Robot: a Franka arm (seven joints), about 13 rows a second.
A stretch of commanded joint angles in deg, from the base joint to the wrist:
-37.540, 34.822, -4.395, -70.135, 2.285, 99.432, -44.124
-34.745, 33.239, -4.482, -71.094, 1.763, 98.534, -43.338
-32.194, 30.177, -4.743, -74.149, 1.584, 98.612, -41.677
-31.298, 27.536, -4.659, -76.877, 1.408, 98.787, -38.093
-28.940, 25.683, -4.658, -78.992, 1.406, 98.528, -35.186
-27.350, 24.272, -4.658, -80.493, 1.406, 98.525, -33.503
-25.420, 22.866, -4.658, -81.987, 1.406, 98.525, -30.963
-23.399, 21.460, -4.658, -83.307, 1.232, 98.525, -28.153
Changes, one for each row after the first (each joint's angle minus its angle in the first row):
2.795, -1.583, -0.087, -0.959, -0.522, -0.898, 0.786
5.346, -4.645, -0.348, -4.014, -0.701, -0.820, 2.447
6.242, -7.286, -0.264, -6.742, -0.877, -0.645, 6.031
8.600, -9.139, -0.263, -8.857, -0.879, -0.904, 8.938
10.190, -10.550, -0.263, -10.358, -0.879, -0.907, 10.621
12.120, -11.956, -0.263, -11.852, -0.879, -0.907, 13.161
14.141, -13.362, -0.263, -13.172, -1.053, -0.907, 15.971

